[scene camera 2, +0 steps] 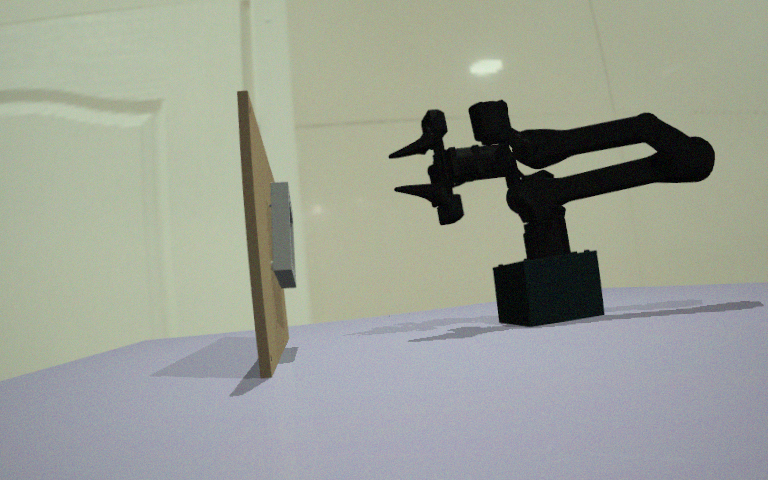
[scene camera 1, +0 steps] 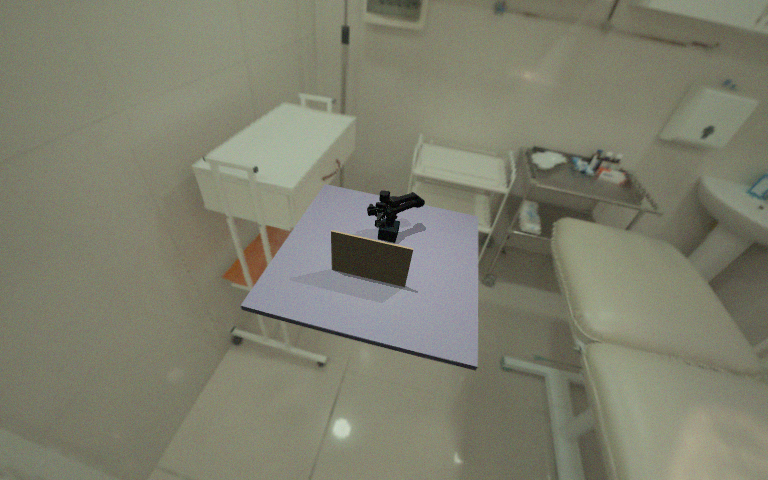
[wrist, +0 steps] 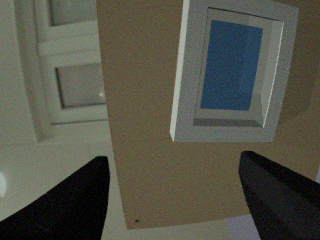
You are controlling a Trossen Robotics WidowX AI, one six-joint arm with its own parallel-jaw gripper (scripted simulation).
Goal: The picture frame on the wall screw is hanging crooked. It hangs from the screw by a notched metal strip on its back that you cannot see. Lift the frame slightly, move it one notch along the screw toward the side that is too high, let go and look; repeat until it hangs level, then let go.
Observation:
In view: my gripper [scene camera 2: 391, 172], a picture frame [scene camera 2: 282, 228] and a wall board [scene camera 2: 271, 326].
The picture frame is seen too in the wrist view [wrist: 232, 70]. My gripper also shows in the wrist view [wrist: 175, 164]. The wall board is seen too in scene camera 1 [scene camera 1: 377, 260] and in the wrist view [wrist: 161, 183]. Scene camera 1 misses the picture frame, which is hidden by the wall board.

